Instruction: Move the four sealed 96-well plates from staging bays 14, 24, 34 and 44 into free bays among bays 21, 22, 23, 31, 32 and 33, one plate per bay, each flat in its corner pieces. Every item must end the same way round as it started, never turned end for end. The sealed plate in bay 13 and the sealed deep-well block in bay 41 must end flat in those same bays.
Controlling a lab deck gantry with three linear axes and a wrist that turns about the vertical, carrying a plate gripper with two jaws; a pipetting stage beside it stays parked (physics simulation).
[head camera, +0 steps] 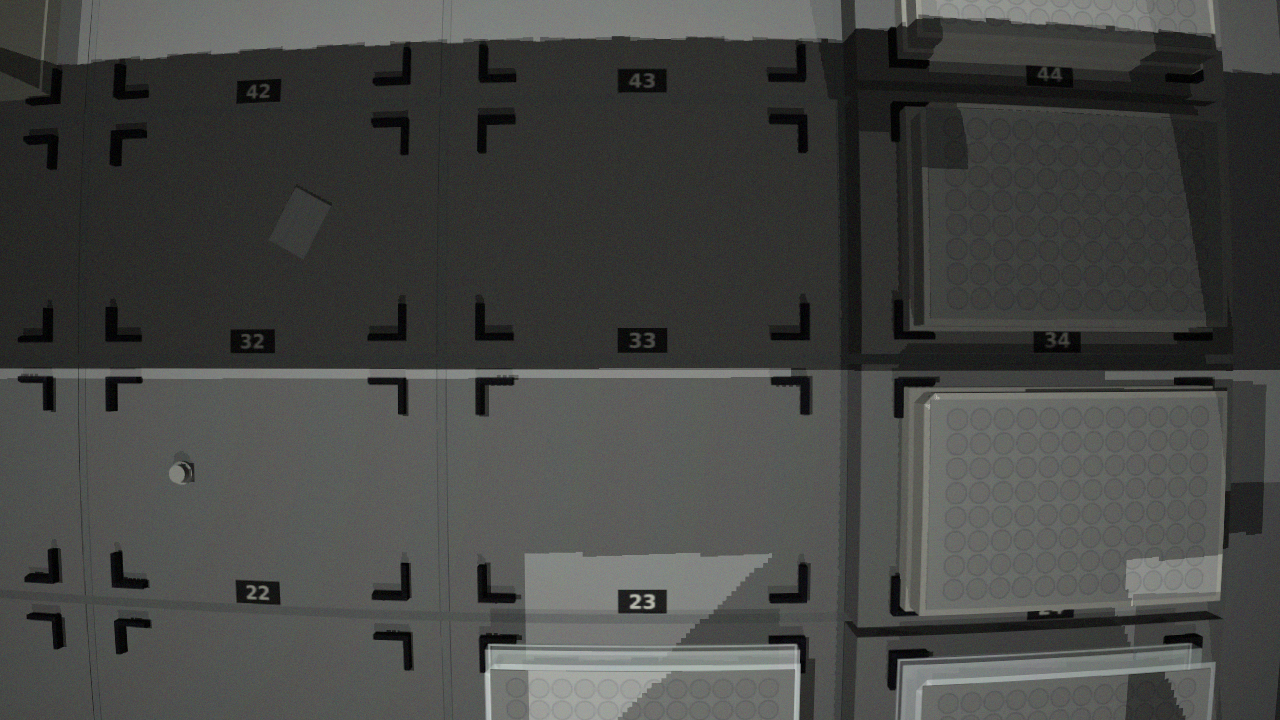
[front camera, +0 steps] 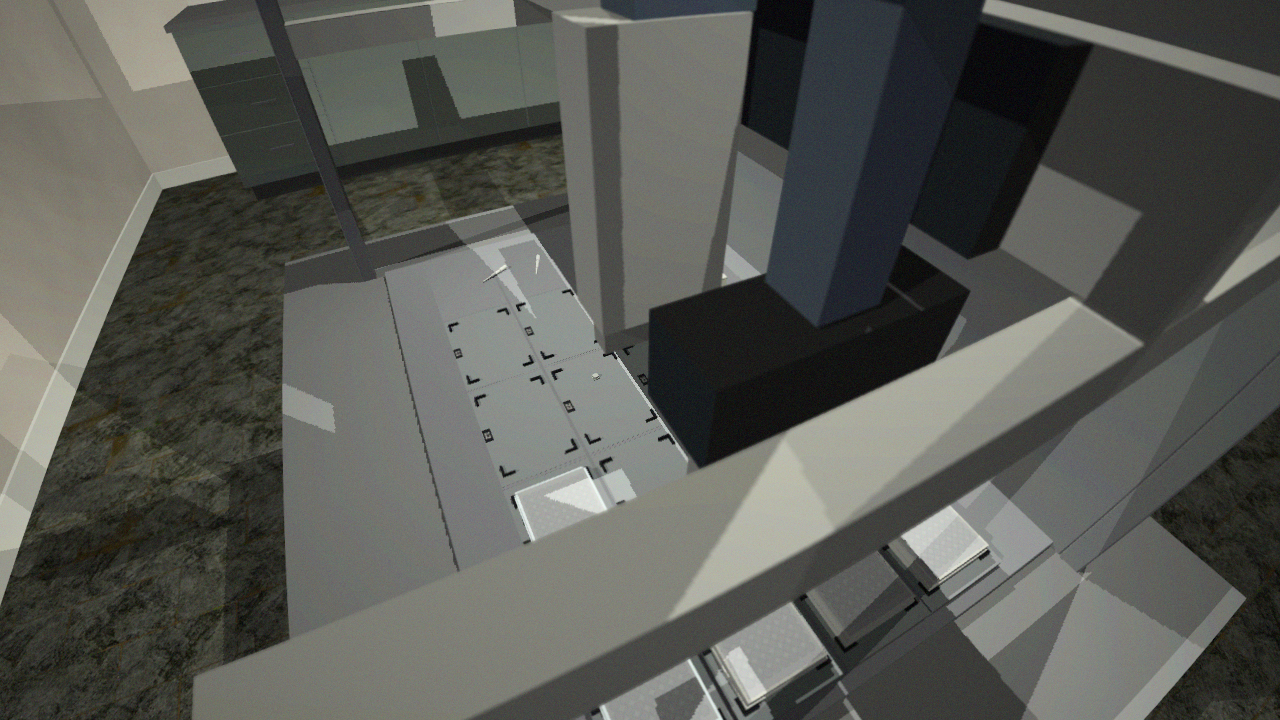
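Where they show: robot's base, link origin: (front camera: 450,326).
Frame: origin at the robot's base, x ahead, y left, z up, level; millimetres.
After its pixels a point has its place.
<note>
The black housing of my gripper (front camera: 796,367) hangs over the deck in the front view; the front beam and the housing hide its jaws, so their opening cannot be told. Sealed plates lie in bay 44 (head camera: 1065,26) @(x 553, y 330, z 29 mm) (front camera: 950,540) @(x 594, y 373, z 29 mm), bay 34 (head camera: 1065,214) @(x 549, y 257, z 29 mm) (front camera: 863,591) @(x 590, y 257, z 29 mm) and bay 24 (head camera: 1074,501) @(x 553, y 150, z 29 mm) (front camera: 778,649) @(x 594, y 156, z 29 mm). The clear-edged plate in bay 14 (head camera: 1056,702) @(x 550, y 72, z 29 mm) (front camera: 666,694) @(x 581, y 53, z 29 mm) is partly cut off. The plate in bay 13 (head camera: 642,698) @(x 392, y 71, z 14 mm) (front camera: 554,510) @(x 370, y 34, z 14 mm) shows in part. An end of the block in bay 41 (head camera: 22,49) @(x 127, y 336, z 15 mm) shows. Bays 22, 23, 32 and 33 hold no plate.
A small round piece (head camera: 180,472) @(x 197, y 156, z 4 mm) (front camera: 596,376) @(x 198, y 155, z 4 mm) lies in bay 22 and a small flat grey piece (head camera: 300,222) @(x 249, y 260, z 1 mm) in bay 32. Two thin white pieces lie at the deck's far end. The pale front beam (front camera: 787,501) @(x 624, y 48, z 400 mm) crosses the front view, and a tall pale column (front camera: 671,170) @(x 419, y 129, z 385 mm) stands behind.
</note>
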